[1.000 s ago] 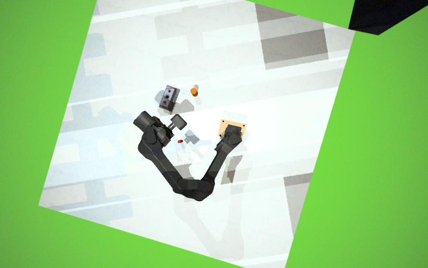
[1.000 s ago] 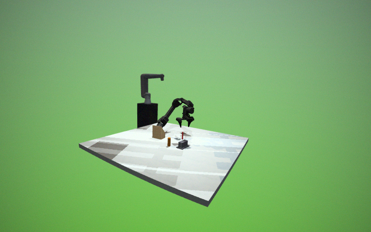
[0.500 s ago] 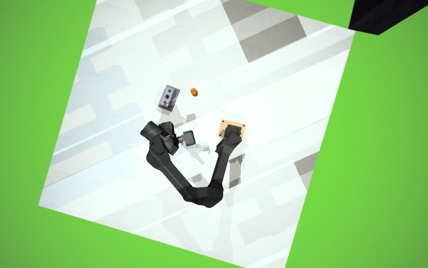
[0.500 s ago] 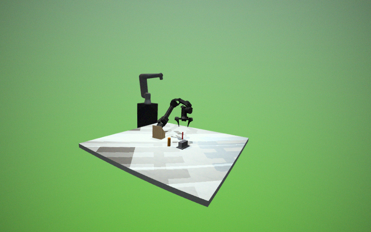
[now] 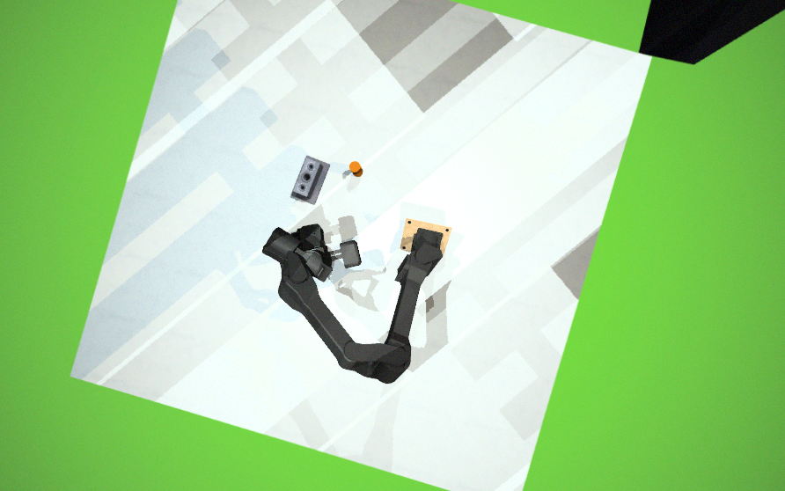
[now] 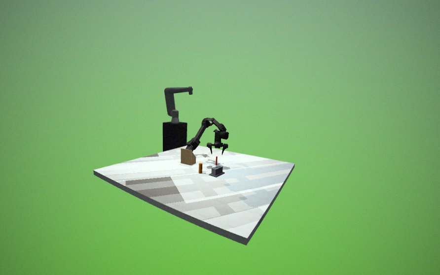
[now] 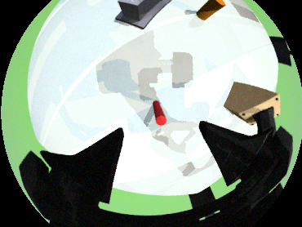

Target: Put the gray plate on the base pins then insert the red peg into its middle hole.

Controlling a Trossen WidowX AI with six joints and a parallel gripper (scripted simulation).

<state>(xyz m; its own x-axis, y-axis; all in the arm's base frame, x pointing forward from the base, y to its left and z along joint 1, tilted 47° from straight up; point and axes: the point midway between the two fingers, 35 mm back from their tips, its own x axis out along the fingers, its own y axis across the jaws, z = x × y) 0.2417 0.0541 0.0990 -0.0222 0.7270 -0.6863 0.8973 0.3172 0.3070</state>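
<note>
Now: the red peg 60 mm below my gripper tip. Also, from my gripper tip: dark base: 200 mm to the right, 110 mm ahead, 90 mm below; then orange cylinder: 250 mm to the right, 60 mm below, 10 mm behind; then gray plate: 200 mm to the right, 110 mm ahead, 50 mm below.
</note>
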